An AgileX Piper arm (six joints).
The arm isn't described. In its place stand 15 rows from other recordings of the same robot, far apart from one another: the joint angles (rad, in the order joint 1, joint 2, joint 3, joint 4, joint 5, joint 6), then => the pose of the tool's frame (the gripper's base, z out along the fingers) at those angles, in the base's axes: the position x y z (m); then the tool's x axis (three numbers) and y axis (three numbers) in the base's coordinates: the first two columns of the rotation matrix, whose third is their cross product.
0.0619, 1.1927, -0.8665, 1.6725, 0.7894, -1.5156 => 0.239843 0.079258 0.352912 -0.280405 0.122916 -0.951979 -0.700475 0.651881 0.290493
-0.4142, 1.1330, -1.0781, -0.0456, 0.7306, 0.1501 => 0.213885 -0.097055 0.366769 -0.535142 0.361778 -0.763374 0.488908 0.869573 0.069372
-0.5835, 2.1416, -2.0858, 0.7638, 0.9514, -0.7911 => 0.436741 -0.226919 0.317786 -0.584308 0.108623 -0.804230 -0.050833 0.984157 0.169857
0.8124, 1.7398, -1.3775, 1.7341, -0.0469, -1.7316 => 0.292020 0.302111 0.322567 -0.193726 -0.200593 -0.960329 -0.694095 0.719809 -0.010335
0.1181, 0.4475, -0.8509, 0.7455, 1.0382, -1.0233 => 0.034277 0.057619 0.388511 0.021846 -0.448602 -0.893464 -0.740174 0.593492 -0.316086
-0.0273, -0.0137, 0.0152, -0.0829, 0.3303, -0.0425 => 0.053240 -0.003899 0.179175 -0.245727 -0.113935 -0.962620 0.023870 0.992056 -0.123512
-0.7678, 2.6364, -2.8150, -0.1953, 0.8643, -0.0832 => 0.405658 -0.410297 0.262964 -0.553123 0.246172 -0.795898 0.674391 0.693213 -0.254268
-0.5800, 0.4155, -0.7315, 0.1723, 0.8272, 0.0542 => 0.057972 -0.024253 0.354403 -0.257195 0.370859 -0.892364 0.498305 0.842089 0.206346
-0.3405, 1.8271, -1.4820, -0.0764, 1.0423, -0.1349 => 0.357494 -0.133023 0.256224 -0.954737 0.155537 -0.253546 0.187939 0.976126 -0.108891
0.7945, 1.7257, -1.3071, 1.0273, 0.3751, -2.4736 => 0.260205 0.305712 0.291413 0.830468 -0.503810 -0.237692 -0.433767 -0.317117 -0.843376
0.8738, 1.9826, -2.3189, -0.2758, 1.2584, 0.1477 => 0.292646 0.312831 0.424958 -0.508186 -0.515400 -0.690007 -0.597679 0.787895 -0.148330
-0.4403, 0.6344, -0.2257, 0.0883, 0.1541, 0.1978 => 0.110166 -0.050543 0.221490 -0.280244 0.442871 -0.851662 0.514869 0.818146 0.256022
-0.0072, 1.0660, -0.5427, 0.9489, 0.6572, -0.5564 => 0.185732 0.043848 0.243076 -0.815220 0.244615 -0.524956 -0.097789 0.835271 0.541073
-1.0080, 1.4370, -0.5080, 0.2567, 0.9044, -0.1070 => 0.106008 -0.134002 0.147611 -0.480524 0.860572 0.168858 0.872761 0.450396 0.188232
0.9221, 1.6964, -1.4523, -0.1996, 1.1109, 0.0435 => 0.225666 0.270891 0.295618 -0.539965 -0.787197 -0.297923 -0.777022 0.602267 -0.183059
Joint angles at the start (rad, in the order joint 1, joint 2, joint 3, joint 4, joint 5, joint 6):
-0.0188 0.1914 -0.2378 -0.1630 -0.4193 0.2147
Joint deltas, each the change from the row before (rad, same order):
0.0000 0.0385 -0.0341 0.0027 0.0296 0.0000
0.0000 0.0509 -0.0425 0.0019 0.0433 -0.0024
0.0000 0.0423 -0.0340 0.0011 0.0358 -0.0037
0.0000 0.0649 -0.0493 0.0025 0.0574 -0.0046
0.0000 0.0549 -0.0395 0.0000 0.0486 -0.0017
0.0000 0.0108 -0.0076 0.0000 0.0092 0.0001
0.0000 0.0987 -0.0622 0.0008 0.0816 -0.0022
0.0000 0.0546 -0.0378 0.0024 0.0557 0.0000
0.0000 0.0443 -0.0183 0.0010 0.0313 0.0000
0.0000 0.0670 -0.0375 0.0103 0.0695 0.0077
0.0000 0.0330 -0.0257 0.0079 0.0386 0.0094
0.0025 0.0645 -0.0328 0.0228 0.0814 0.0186
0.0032 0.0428 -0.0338 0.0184 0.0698 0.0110
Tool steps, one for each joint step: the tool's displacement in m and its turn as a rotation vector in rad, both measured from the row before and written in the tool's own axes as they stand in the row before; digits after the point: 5 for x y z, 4 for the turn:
-0.00283 -0.00085 0.00813 0.0076 0.0331 0.0028
-0.00237 -0.00114 0.01064 0.0104 0.0505 -0.0001
-0.00155 -0.00089 0.00882 0.0083 0.0432 -0.0022
-0.00103 -0.00143 0.01347 0.0133 0.0716 -0.0015
-0.00021 -0.00109 0.01139 0.0106 0.0630 -0.0012
-0.00008 -0.00019 0.00225 0.0020 0.0122 0.0002
0.00241 -0.00188 0.02043 0.0182 0.1164 -0.0005
0.00067 -0.00102 0.01151 0.0121 0.0713 0.0026
0.00334 -0.00068 0.00943 0.0075 0.0566 0.0012
0.00364 -0.00115 0.01420 0.0157 0.0975 0.0180
-0.00062 -0.00035 0.00687 0.0082 0.0451 0.0172
0.00532 -0.00051 0.01383 0.0165 0.1117 0.0403
0.00042 0.00039 0.00850 0.0114 0.0780 0.0280

